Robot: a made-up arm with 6 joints.
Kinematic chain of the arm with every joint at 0, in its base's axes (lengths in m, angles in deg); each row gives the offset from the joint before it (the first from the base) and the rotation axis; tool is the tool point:
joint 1: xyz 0 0 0.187 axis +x
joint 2: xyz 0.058 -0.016 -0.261 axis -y
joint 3: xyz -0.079 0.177 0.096 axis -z
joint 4: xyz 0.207 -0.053 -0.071 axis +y
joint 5: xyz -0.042 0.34 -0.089 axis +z
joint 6: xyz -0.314 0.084 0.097 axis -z
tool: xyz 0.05 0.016 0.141
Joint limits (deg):
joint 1: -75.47..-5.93
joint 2: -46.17..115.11
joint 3: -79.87..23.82
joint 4: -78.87..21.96
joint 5: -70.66..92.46
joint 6: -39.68..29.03
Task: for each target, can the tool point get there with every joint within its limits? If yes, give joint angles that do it. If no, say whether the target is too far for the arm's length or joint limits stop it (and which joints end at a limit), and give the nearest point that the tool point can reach.
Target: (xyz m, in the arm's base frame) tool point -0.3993 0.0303 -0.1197
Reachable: yes | joints -60.55 -0.94 -56.49 -8.37 -3.88 22.65
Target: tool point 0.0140 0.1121 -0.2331
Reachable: yes | joints -14.70 42.15 2.17 -54.61 76.53 -6.45
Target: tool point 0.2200 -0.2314 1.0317
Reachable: no: joint limits stop it (at a limit: joint 1, joint 2, joint 3, joint 4, joint 6) | nearest point -0.0311 0.1884 0.4246 | short by 0.780 m
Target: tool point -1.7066 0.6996 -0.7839
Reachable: no: too far | nearest point -0.5650 0.3936 -0.3592 | short by 1.256 m
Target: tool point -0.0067 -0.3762 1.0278
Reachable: no: joint limits stop it (at a limit: joint 1, joint 2, joint 3, joint 6) | nearest point -0.0972 0.1562 0.4160 | short by 0.816 m
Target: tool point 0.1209 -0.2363 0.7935
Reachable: no: joint limits stop it (at a limit: joint 1, joint 2, joint 3, joint 6) | nearest point -0.0389 0.1518 0.3963 | short by 0.578 m
